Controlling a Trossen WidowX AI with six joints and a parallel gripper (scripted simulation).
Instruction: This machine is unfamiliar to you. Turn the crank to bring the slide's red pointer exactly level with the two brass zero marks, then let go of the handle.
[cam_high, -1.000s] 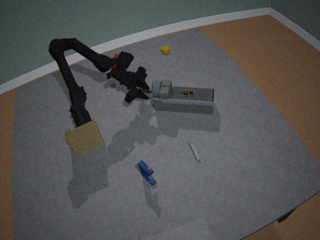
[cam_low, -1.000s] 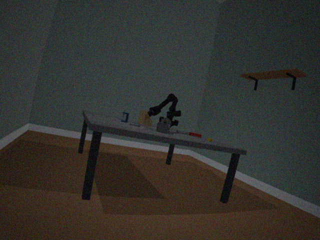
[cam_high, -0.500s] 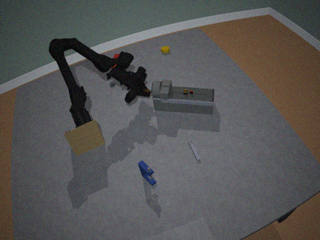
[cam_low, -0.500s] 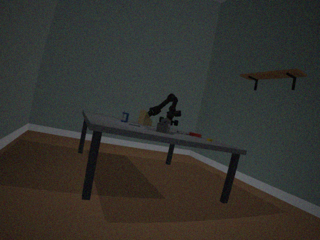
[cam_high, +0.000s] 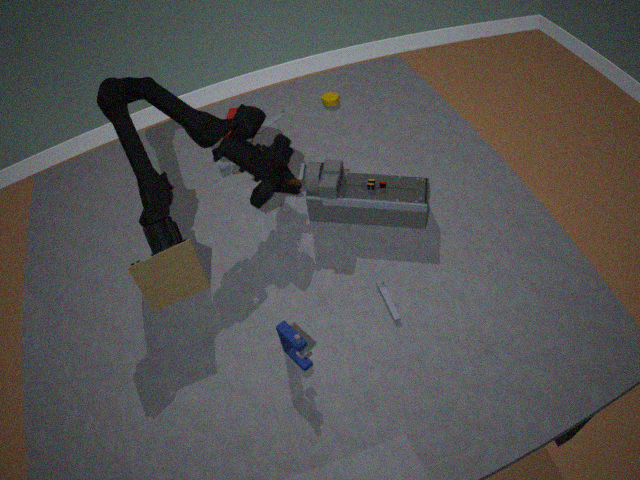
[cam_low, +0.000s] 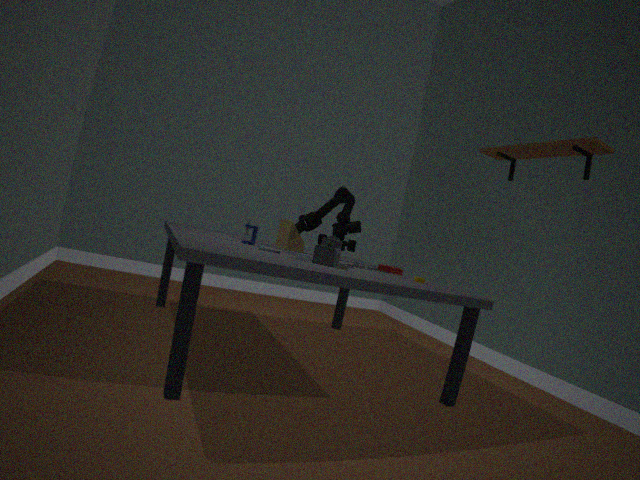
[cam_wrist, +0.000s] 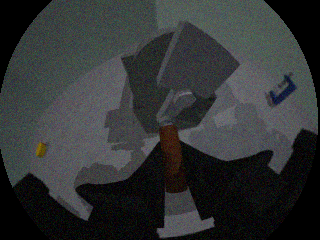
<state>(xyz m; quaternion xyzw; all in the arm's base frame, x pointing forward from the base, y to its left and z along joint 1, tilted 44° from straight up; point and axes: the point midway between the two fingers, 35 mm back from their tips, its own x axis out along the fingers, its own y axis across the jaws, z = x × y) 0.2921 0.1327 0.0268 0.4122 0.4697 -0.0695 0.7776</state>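
Now: gripper tip 30 mm below the brown crank handle, 20 mm past it and 10 mm to the right of it. From my gripper tip the other things lie so: grey bar 340 mm to the right, 60 mm ahead, 30 mm below; red pointer 160 mm ahead, 110 mm to the right, 40 mm above; small grey block 210 mm to the left, 140 mm behind, 30 mm below.
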